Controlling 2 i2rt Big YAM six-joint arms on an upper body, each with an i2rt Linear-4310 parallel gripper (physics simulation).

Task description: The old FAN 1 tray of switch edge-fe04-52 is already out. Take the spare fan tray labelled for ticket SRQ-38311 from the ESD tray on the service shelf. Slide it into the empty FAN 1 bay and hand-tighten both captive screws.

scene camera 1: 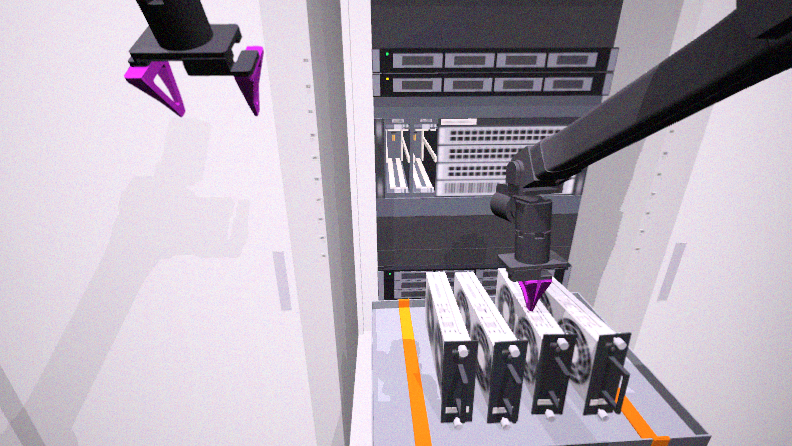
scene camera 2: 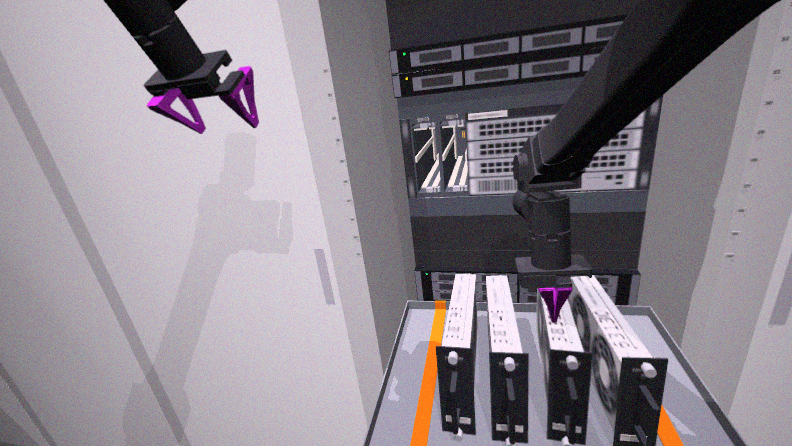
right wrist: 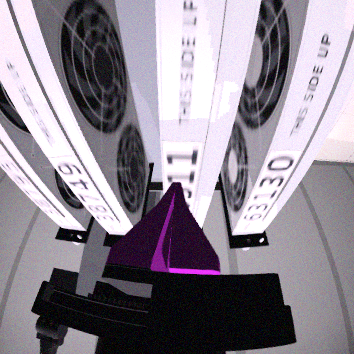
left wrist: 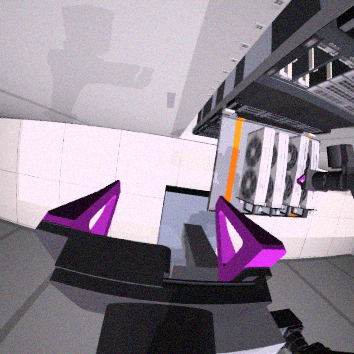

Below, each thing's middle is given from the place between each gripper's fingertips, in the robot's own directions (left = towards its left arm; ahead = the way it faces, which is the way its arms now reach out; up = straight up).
Now: the grey cart tray (scene camera 2: 398,409) 1 cm ahead of my right hand, 3 cm to the left of it and 14 cm below it.
Right now my left hand is 40 mm short of the grey cart tray, 440 mm to the left of it and 490 mm above it.
